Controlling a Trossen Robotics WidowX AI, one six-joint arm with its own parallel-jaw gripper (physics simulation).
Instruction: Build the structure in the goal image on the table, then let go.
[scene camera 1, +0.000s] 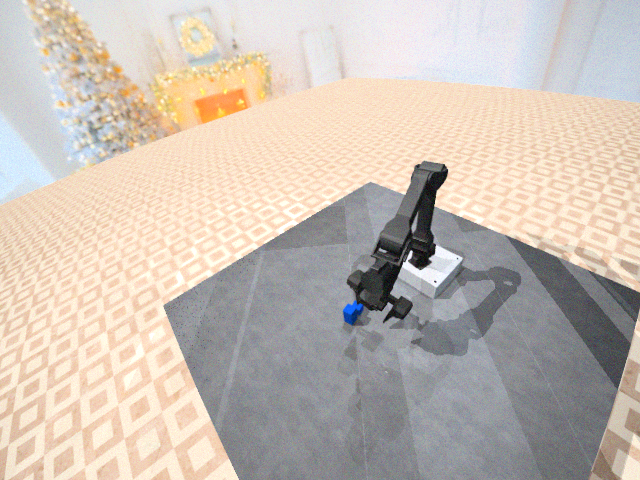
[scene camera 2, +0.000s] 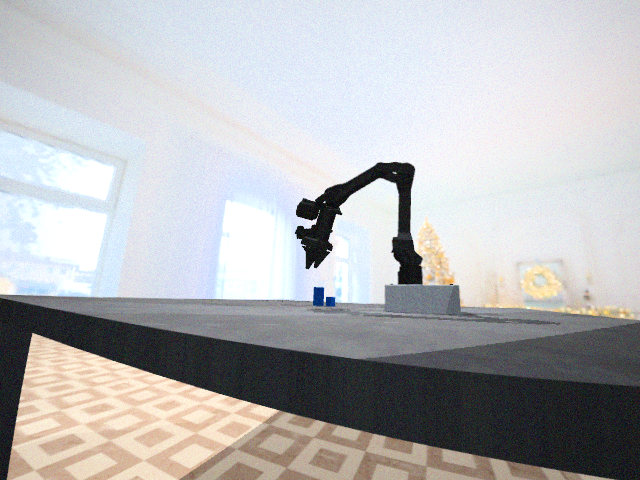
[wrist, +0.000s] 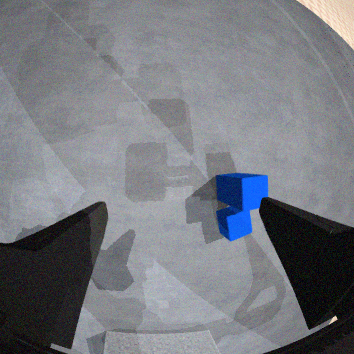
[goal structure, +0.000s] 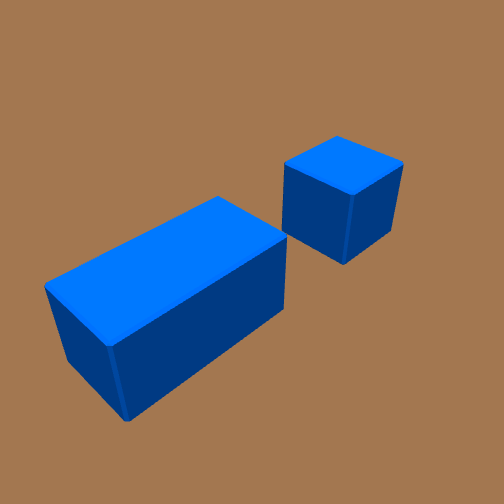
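Seen in the pictures: gripper, between the fingertips: (scene camera 1: 370, 313) (scene camera 2: 311, 268) (wrist: 185, 208); arm's base, origin of its link: (scene camera 1: 419, 261) (scene camera 2: 411, 286).
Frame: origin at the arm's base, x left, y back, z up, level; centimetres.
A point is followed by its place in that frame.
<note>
A taller blue block (scene camera 1: 349, 314) @(y -34.0, x 1.3, z -0.9 cm) (scene camera 2: 318, 296) @(y -32.0, x 1.2, z -3.9 cm) (wrist: 255, 192) @(y -32.8, x -0.2, z -0.6 cm) stands upright on the grey table (scene camera 1: 289, 403) @(y -63.5, x 11.4, z -7.1 cm) (scene camera 2: 206, 322) @(y -11.1, x 60.2, z -7.1 cm) (wrist: 100, 50) @(y -46.2, x 21.1, z -7.1 cm). A smaller blue block (scene camera 1: 359, 306) @(y -28.3, x -0.9, z -3.9 cm) (scene camera 2: 330, 301) @(y -27.8, x -0.3, z -5.5 cm) (wrist: 239, 224) @(y -28.7, x -1.6, z -3.9 cm) sits low beside it, on the side toward the arm's base. A narrow gap shows between them in the scene camera 2 view. My gripper (scene camera 1: 371, 311) @(y -30.9, x 8.3, z 5.3 cm) (scene camera 2: 312, 267) @(y -30.9, x 8.3, z 5.3 cm) (wrist: 185, 208) @(y -30.9, x 8.3, z 5.3 cm) is open and empty, above the table and higher than both blocks. In the wrist view the blocks appear near the right fingertip. One finger is partly hidden in the scene camera 1 view.
The arm's pale base box (scene camera 1: 433, 273) @(y -0.7, x 7.1, z 0.0 cm) (scene camera 2: 421, 298) @(y 4.6, x 10.6, z -3.5 cm) (wrist: 162, 342) @(y -5.9, x 2.4, z -4.9 cm) stands on the table behind the blocks. The arm's shadows fall across the table. The table's edges show in both scene camera views, with patterned floor beyond.
</note>
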